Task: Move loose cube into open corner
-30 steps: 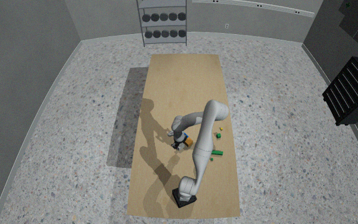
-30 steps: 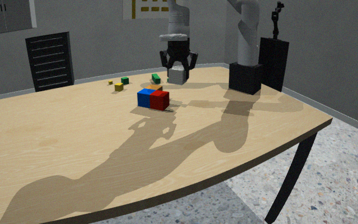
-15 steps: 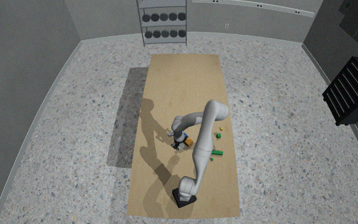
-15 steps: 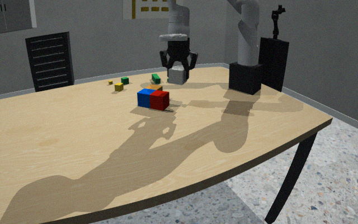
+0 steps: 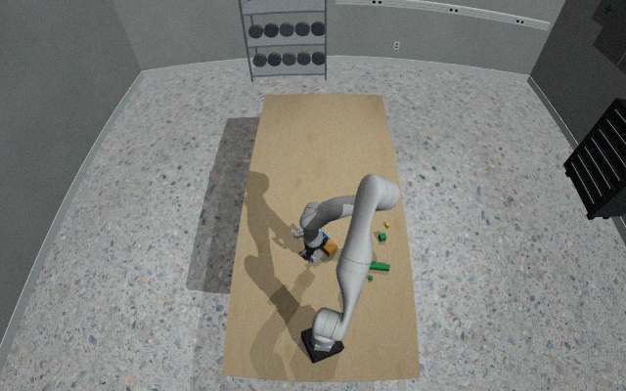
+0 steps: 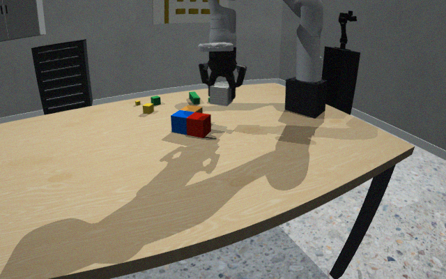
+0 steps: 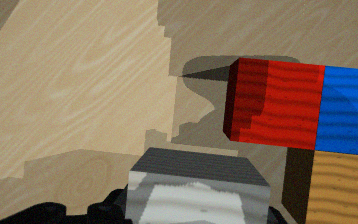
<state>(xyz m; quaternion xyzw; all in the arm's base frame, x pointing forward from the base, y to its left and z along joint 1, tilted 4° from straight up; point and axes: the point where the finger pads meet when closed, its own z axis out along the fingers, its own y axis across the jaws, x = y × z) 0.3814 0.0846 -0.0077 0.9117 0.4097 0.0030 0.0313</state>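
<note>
Now: the red cube 70 mm ahead of my hand, 10 mm to the left of it and 80 mm below it. Also, from my hand: blue cube 110 mm ahead, 20 mm to the right, 80 mm below; long green block 10 mm ahead, 300 mm to the right, 100 mm below; white cube right at my hand.
</note>
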